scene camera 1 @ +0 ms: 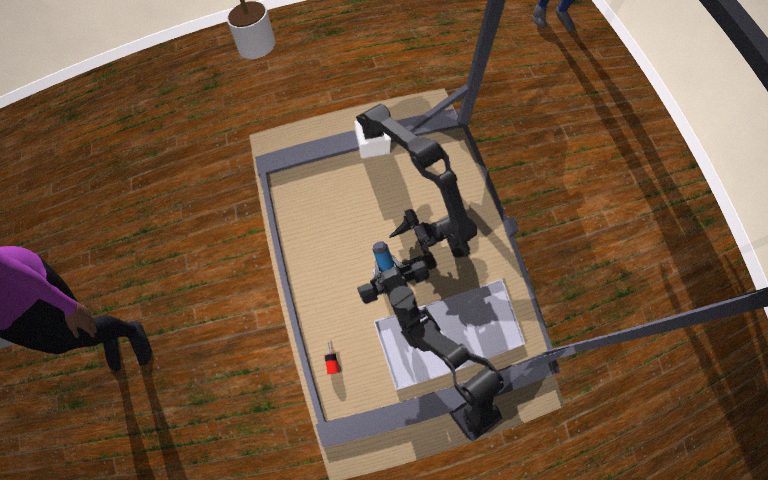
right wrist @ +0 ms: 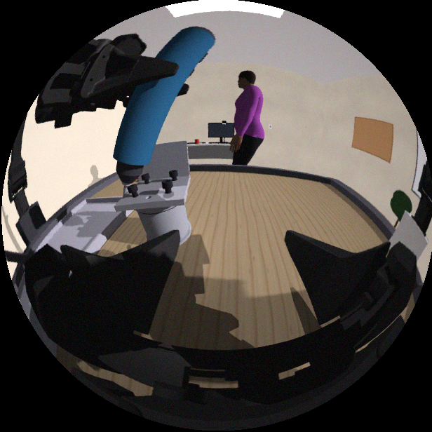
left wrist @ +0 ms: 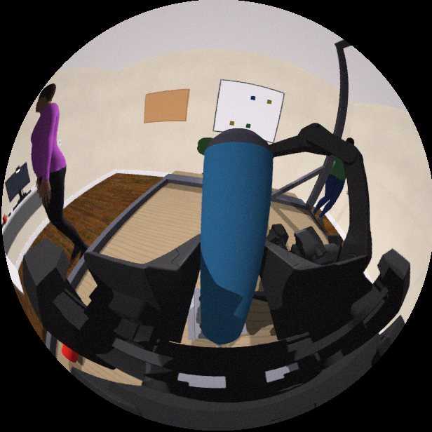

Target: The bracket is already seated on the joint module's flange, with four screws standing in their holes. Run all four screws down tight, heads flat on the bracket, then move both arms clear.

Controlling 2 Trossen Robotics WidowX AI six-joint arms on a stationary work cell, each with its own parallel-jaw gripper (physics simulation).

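Frame: origin at the left arm's base, x ahead, y left, z up, level; metres.
Where they show: right gripper, fingertip midpoint: (scene camera 1: pixel 394 250); left arm's base, origin of the base link: (scene camera 1: pixel 477 417); right arm's base, origin of the base link: (scene camera 1: pixel 372 129).
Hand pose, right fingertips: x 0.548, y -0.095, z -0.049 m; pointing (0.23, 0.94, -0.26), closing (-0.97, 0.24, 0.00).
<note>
Each offset is from my right fingertips to the top centre of the thing. Level surfaces: height alone.
My left gripper (scene camera 1: pixel 387 277) is shut on a blue-handled screwdriver (scene camera 1: pixel 383 256) and holds it upright; its handle fills the middle of the left wrist view (left wrist: pixel 233 238). In the right wrist view the screwdriver (right wrist: pixel 155 98) has its dark tip down on one of the black screws (right wrist: pixel 132 190) at the near left of the grey bracket (right wrist: pixel 155 189). Three other screws (right wrist: pixel 167 185) stand in the bracket. The bracket sits on the pale round joint module (right wrist: pixel 165 223). My right gripper (scene camera 1: pixel 411 224) is open and empty, a little way from the module.
A small red-handled tool @[dy +0.339, dx -0.162, dz -0.009 m] (scene camera 1: pixel 332 362) lies on the table at the lower left. A grey mat @[dz -0.039 m] (scene camera 1: pixel 451 329) lies under my left arm. A white box @[dy -0.167, dx +0.373, dz +0.049 m] (scene camera 1: pixel 373 142) stands at the back edge. A raised frame rims the table. A person in purple (right wrist: pixel 247 116) stands beyond it.
</note>
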